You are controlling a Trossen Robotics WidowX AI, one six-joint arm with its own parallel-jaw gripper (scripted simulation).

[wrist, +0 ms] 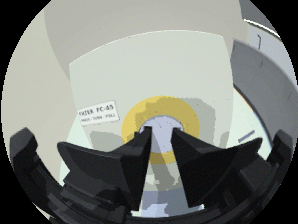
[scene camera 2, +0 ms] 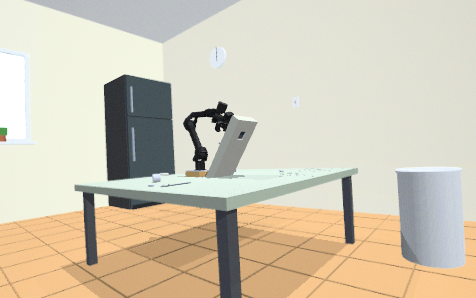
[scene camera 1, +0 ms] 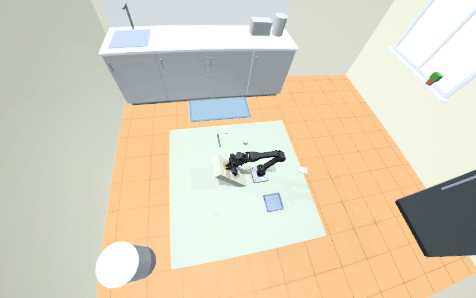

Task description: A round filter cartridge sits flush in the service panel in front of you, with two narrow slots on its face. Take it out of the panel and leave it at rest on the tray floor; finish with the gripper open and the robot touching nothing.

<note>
In view: my gripper (wrist: 161, 131), a round filter cartridge (wrist: 162, 126) and a service panel (scene camera 2: 240, 129).
The service panel is seen too in the wrist view (wrist: 186, 74). Scene camera 2 misses the round filter cartridge, which is hidden by the service panel.
</note>
